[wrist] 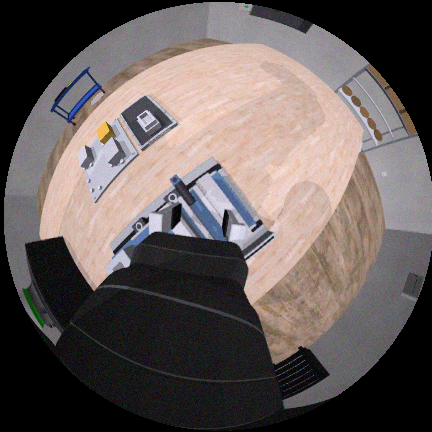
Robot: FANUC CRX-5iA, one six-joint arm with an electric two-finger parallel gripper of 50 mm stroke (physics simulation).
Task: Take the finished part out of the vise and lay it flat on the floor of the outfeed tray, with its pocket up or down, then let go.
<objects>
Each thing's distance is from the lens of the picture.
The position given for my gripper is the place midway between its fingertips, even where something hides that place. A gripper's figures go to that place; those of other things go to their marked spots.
my gripper (201,214): 0.17 m
grey plate (100,173): 0.40 m
</objects>
